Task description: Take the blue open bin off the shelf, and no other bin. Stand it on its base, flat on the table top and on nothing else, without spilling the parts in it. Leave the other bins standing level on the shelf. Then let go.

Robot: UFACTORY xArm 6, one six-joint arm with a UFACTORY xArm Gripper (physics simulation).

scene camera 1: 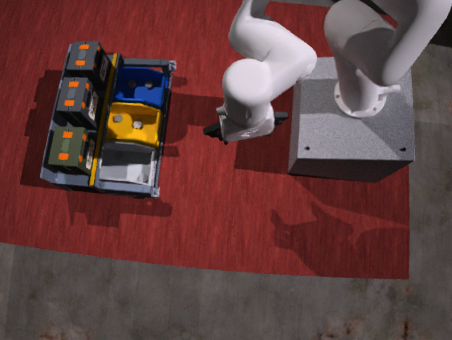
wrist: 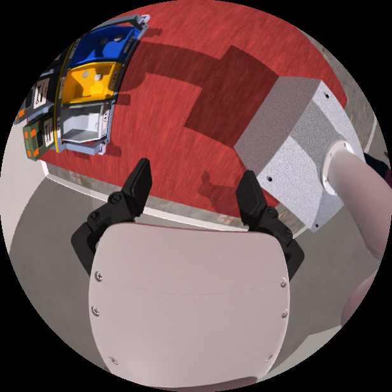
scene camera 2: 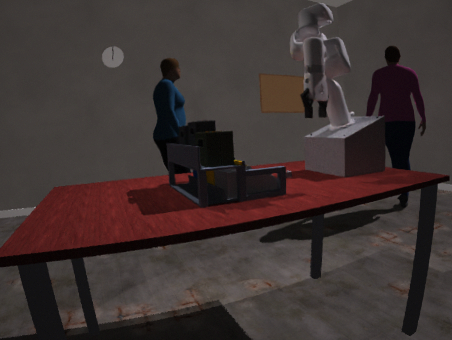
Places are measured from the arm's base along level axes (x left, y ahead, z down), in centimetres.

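Where they show: gripper, between the fingertips: (scene camera 1: 245, 133) (scene camera 2: 315, 117); arm's base, origin of its link: (scene camera 1: 360, 94) (scene camera 2: 341, 125).
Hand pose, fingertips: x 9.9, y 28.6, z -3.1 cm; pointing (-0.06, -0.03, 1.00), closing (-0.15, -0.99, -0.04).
Things, the pixels of their top centre, and the offset from my fingertips. Level surfaces: height alone.
- blue open bin, centre of its top: (scene camera 1: 131, 83) dz +15.2, dx -22.1, dy +29.6 cm
- yellow open bin, centre of its top: (scene camera 1: 124, 120) dz +15.2, dx -10.9, dy +31.0 cm
- light grey open bin, centre of its top: (scene camera 1: 118, 160) (scene camera 2: 245, 168) dz +15.2, dx +0.2, dy +32.5 cm
- green bin, centre of its top: (scene camera 1: 65, 145) (scene camera 2: 213, 131) dz +3.4, dx -1.0, dy +42.4 cm
- red table, height of its surface: dz +23.3 cm
The blue open bin (scene camera 1: 150, 93) (wrist: 97, 50) stands in the front row of the shelf (scene camera 1: 125, 187) (scene camera 2: 185, 154) (wrist: 82, 146), at the end beside the yellow open bin (scene camera 1: 122, 134) (wrist: 90, 90). Two round grey parts show in it. A light grey open bin (scene camera 1: 125, 167) (wrist: 85, 122) is at the other end of the row. In scene camera 2 the blue bin is mostly hidden. My gripper (scene camera 1: 247, 124) (scene camera 2: 315, 110) (wrist: 196, 174) is open and empty. It hangs high above the table, between the shelf and the arm's pedestal, well apart from the bins.
Behind a yellow bar, two dark bins (scene camera 1: 87, 57) (scene camera 1: 77, 102) and a green bin (scene camera 1: 70, 147) (scene camera 2: 217, 147) (wrist: 37, 137) stand taller in the back row. The pedestal (scene camera 1: 345, 135) (scene camera 2: 325, 155) stands on the red table (scene camera 1: 200, 215) (scene camera 2: 100, 220) (wrist: 165, 115). Two people stand beyond the table.
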